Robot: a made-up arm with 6 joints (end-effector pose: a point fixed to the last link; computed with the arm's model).
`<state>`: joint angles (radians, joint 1 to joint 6).
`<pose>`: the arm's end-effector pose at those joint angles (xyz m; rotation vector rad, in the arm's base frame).
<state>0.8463 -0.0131 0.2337 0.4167 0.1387 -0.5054</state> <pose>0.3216 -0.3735 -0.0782 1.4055 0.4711 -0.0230</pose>
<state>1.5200 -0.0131 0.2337 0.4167 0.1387 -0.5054</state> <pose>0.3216 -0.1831 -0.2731 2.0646 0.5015 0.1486</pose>
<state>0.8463 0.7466 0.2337 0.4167 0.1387 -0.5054</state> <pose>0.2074 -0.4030 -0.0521 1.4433 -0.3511 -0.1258</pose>
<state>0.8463 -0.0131 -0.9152 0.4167 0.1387 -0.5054</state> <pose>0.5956 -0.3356 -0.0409 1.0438 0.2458 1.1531</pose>
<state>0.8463 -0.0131 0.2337 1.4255 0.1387 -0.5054</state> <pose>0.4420 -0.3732 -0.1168 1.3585 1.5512 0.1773</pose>
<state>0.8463 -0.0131 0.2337 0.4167 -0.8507 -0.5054</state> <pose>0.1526 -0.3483 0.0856 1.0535 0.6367 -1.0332</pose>
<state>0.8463 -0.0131 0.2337 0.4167 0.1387 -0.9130</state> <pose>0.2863 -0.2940 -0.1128 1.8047 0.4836 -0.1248</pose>
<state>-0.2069 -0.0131 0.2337 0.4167 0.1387 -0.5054</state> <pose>0.3216 -0.3364 0.3344 0.3704 0.3654 -0.2370</pose>
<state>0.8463 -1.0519 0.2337 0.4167 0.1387 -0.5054</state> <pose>0.3753 -0.2593 -0.1793 1.1074 1.5628 0.1277</pose>
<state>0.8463 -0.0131 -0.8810 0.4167 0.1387 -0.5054</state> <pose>0.5892 -0.3397 -0.0453 1.0591 0.2538 1.1198</pose>
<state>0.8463 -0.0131 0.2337 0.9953 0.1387 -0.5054</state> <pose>0.3942 -0.3855 -0.0907 1.4120 1.0893 0.0891</pose>
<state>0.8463 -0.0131 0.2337 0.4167 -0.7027 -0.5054</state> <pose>0.1681 -0.3618 0.0550 1.1210 0.6180 -0.8863</pose>
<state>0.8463 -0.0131 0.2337 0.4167 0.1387 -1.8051</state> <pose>0.2487 -0.1035 -0.0666 2.6724 0.4598 -0.3862</pose>
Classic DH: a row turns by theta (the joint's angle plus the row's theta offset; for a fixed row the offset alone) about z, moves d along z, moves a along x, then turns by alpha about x. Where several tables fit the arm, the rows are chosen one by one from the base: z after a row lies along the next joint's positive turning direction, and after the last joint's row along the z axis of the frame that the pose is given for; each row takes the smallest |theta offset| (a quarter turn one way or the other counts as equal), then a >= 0, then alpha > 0; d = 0 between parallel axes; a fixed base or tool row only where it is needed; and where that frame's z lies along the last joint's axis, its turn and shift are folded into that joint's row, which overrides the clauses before.
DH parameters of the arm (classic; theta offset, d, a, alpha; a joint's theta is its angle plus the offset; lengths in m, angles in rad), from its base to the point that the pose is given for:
base (fixed): 1.5708 0.0962 0 1.5708
joint 1: 1.5708 0.2151 0.0408 -1.5708
joint 2: -1.5708 0.1399 0.2009 1.5708
joint 3: 0 -0.0001 0.0019 1.5708
joint 4: 0 -0.0055 -0.1061 1.5708
joint 5: -1.5708 0.0961 0.0175 1.5708
joint 6: 0 0.0156 0.2016 -1.5708
tool (fixed): 1.5708 0.1133 0 0

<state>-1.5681 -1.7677 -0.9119 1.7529 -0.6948 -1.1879</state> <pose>0.3980 -0.3192 0.3268 0.8753 -1.8768 2.1862</pose>
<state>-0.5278 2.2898 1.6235 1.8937 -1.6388 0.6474</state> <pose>0.0040 -0.3732 0.4538 0.0792 0.7905 -0.4646</pose>
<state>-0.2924 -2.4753 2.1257 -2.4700 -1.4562 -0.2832</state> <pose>-0.0613 -0.2023 0.4156 -0.8719 -0.6213 0.6017</pose>
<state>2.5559 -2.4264 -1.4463 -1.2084 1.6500 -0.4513</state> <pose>0.1803 0.2790 0.1728 -1.2969 0.8567 -0.0285</pose>
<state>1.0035 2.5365 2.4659 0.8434 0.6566 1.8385</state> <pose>-0.1503 -0.0481 -0.1751 1.6263 -0.6213 -1.2289</pose>
